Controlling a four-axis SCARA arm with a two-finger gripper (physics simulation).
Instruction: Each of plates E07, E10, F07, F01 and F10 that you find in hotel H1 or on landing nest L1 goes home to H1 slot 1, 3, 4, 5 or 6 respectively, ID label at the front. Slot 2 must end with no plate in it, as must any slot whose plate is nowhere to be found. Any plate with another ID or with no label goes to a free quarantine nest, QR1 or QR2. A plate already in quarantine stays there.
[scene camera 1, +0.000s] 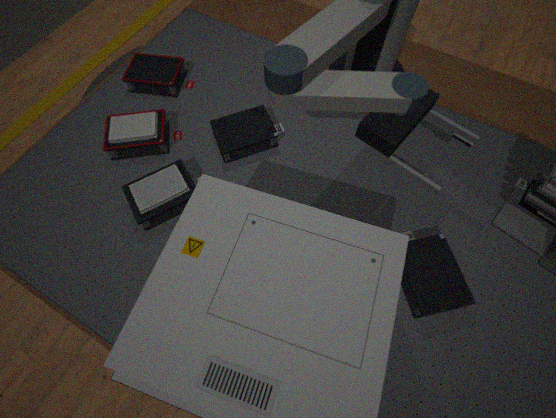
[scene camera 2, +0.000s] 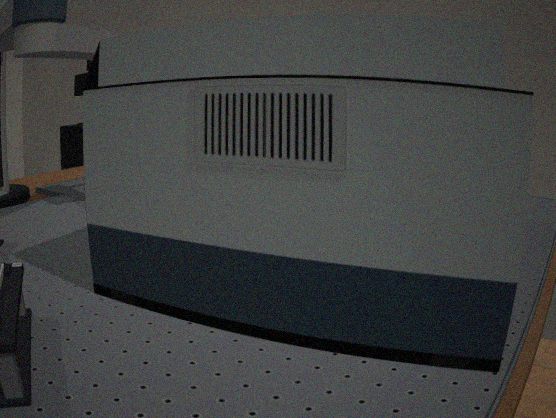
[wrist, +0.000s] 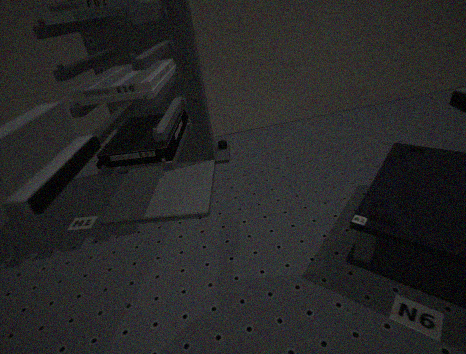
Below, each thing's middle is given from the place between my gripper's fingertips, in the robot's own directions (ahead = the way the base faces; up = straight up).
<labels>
My gripper is now 90 mm past the dark plate E07 (wrist: 133, 144), 250 mm to the right of it and 100 mm above it.
</labels>
